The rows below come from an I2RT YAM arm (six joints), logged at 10 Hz.
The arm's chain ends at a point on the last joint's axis. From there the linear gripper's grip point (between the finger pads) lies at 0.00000 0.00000 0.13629 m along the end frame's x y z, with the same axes.
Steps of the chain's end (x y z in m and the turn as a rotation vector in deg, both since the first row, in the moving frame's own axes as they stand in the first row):
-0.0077 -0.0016 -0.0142 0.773 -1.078 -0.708
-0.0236 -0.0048 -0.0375 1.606 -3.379 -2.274
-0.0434 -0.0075 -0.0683 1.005 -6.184 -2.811
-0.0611 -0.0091 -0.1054 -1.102 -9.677 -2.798
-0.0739 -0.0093 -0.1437 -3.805 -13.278 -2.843
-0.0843 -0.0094 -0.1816 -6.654 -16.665 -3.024
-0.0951 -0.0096 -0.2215 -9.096 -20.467 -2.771
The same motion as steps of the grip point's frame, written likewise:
-0.0103 -0.0034 -0.0142 0.773 -1.078 -0.708
-0.0317 -0.0085 -0.0378 1.606 -3.379 -2.274
-0.0581 -0.0095 -0.0691 1.005 -6.184 -2.811
-0.0839 -0.0059 -0.1074 -1.102 -9.677 -2.798
-0.1049 0.0004 -0.1476 -3.805 -13.278 -2.843
-0.1229 0.0072 -0.1882 -6.654 -16.665 -3.024
-0.1420 0.0126 -0.2318 -9.096 -20.467 -2.771

